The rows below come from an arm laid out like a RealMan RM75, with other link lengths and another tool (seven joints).
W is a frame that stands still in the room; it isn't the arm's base.
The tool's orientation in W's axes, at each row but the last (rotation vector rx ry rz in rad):
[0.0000 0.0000 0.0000]
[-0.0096 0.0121 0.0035]
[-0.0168 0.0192 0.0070]
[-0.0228 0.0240 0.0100]
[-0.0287 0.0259 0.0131]
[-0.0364 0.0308 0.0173]
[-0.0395 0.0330 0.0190]
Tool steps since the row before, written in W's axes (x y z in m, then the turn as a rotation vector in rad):
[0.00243 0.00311 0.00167 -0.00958 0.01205 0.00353]
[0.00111 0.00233 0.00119 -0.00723 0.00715 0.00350]
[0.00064 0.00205 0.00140 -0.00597 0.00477 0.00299]
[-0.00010 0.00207 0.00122 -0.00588 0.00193 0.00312]
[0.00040 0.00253 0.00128 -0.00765 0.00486 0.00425]
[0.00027 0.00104 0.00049 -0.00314 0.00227 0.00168]
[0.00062 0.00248 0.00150 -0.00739 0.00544 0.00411]
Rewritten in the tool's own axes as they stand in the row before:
[0.00243 0.00311 0.00167 -0.00958 0.01205 0.00353]
[0.00110 0.00231 0.00123 -0.00725 0.00714 0.00348]
[0.00063 0.00202 0.00145 -0.00599 0.00476 0.00296]
[-0.00011 0.00204 0.00126 -0.00593 0.00192 0.00302]
[0.00040 0.00249 0.00136 -0.00770 0.00484 0.00419]
[0.00027 0.00102 0.00054 -0.00315 0.00226 0.00167]
[0.00061 0.00241 0.00162 -0.00742 0.00542 0.00408]

